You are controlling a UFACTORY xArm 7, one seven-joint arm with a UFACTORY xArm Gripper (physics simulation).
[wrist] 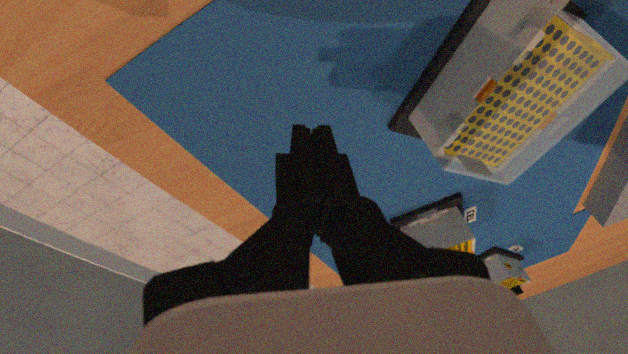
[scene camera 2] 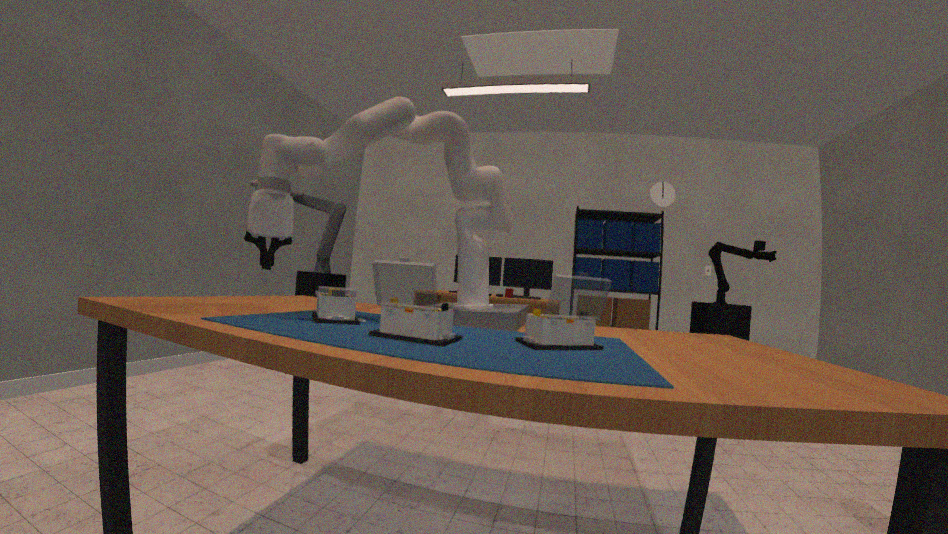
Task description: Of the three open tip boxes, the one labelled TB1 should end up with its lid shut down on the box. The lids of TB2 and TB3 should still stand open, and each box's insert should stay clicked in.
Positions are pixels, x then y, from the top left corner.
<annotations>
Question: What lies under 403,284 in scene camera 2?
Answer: A clear lid.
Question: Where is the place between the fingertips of my gripper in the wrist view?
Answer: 306,149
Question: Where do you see a blue mat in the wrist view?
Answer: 228,88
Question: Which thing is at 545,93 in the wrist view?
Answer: A clear lid.
</annotations>
